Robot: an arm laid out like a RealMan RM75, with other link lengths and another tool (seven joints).
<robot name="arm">
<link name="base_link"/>
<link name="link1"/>
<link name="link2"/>
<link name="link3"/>
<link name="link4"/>
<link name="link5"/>
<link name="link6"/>
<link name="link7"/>
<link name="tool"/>
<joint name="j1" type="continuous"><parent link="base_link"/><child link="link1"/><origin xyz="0.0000 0.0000 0.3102" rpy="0.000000 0.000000 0.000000"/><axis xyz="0 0 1"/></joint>
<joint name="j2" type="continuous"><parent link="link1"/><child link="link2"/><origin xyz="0.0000 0.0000 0.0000" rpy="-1.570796 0.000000 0.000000"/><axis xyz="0 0 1"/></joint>
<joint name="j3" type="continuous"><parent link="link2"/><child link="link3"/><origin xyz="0.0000 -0.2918 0.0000" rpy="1.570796 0.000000 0.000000"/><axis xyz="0 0 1"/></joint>
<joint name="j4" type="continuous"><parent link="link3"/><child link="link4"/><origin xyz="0.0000 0.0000 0.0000" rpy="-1.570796 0.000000 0.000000"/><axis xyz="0 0 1"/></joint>
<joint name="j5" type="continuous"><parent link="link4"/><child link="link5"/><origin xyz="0.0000 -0.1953 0.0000" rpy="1.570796 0.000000 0.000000"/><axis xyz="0 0 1"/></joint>
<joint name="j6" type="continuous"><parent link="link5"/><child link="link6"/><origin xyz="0.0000 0.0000 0.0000" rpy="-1.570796 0.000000 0.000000"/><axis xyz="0 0 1"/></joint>
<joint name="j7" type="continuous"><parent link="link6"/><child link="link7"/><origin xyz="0.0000 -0.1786 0.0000" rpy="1.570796 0.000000 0.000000"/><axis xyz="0 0 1"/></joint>
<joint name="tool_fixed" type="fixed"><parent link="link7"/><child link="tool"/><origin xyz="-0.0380 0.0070 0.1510" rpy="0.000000 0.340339 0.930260"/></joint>
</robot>
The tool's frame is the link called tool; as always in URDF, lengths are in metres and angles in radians. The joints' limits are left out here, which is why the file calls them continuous.
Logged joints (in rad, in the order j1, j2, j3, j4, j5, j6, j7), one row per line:
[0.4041 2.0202 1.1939 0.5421 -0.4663 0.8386 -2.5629]
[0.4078 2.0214 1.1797 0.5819 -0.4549 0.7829 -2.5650]
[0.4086 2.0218 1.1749 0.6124 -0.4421 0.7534 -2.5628]
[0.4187 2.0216 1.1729 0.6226 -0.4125 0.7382 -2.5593]
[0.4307 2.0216 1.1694 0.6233 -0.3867 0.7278 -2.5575]
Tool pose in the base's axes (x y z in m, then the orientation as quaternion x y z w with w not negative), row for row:
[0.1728 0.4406 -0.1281 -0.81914 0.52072 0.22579 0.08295]
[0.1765 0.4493 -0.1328 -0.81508 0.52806 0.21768 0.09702]
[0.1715 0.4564 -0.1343 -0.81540 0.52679 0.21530 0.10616]
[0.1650 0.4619 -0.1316 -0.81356 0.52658 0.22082 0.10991]
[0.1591 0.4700 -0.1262 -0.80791 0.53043 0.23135 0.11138]
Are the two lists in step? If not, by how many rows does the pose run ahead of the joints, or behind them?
The pose runs 1 row behind the joints: the pose in row i belongs to the joints in row i - 1.
